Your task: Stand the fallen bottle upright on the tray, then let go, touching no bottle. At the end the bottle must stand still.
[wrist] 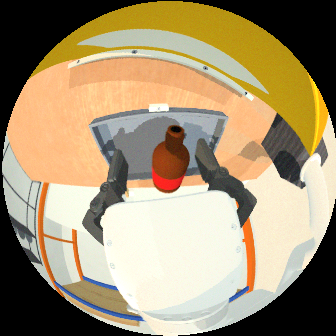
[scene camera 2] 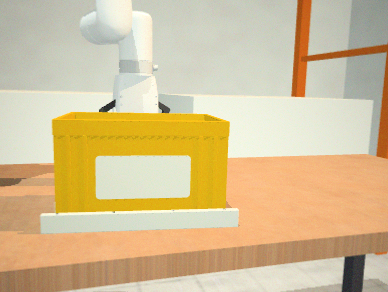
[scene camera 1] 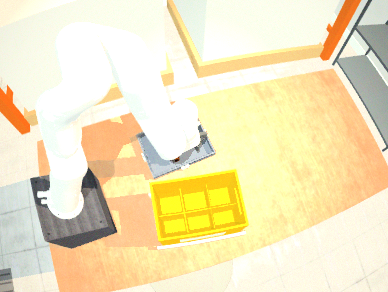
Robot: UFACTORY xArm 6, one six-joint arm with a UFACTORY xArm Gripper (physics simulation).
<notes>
I see my gripper [wrist: 159,151], a brown bottle [wrist: 170,158], a grey tray [scene camera 1: 158,165], a white strip [scene camera 2: 81,222] and a white strip [wrist: 120,52].
The grey tray also shows in the wrist view [wrist: 137,137].
</notes>
